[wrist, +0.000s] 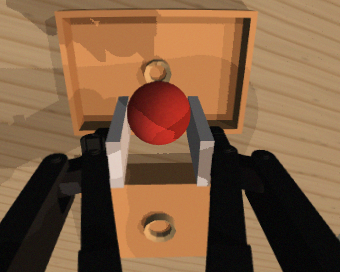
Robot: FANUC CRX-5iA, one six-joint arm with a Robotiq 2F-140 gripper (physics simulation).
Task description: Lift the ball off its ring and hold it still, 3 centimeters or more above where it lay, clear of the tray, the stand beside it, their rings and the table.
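Places are measured from the arm's base along level axes (x ahead, y left, z up), in centimetres.
Pixels of known places: gripper, fingertip midpoint: [158, 114].
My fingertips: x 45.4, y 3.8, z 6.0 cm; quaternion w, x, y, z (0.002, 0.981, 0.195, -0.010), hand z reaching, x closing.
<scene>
For each thing: its top centre in the pictures, then the offset to it from my fingertips. "spot": a spot on its surface instead. Level surfaces: height alone.
- red ball, middle of its top: [158, 127] dx -0.3, dy +0.8, dz +3.9 cm
- tray's ring, surface spot: [166, 74] spot: dx +0.5, dy +0.9, dz -9.5 cm
- stand's ring, surface spot: [171, 231] spot: dx +8.4, dy -16.4, dz -5.2 cm
- orange tray, surface spot: [155, 14] spot: dx -2.9, dy +6.1, dz -7.8 cm
- wooden table, its level: dz -10.6 cm
A red ball [159, 113] is held between the two flat grey pads of my gripper [158, 114], near the tips. The gripper is shut on it. The ball hangs above the tray and the stand, apart from both in this view. The tray's ring [166, 74] is empty and shows just beyond the ball, partly covered by it. The stand's ring [171, 231] is also empty and shows below, between the gripper's dark fingers. The exact height of the ball cannot be read from this view.
The orange tray [155, 14] with raised walls lies at the top of the view. The orange stand [187, 205] is nearer the bottom, with a gap between it and the tray. The wooden table [295, 95] shows around both. Shadows fall across the tray floor and table.
</scene>
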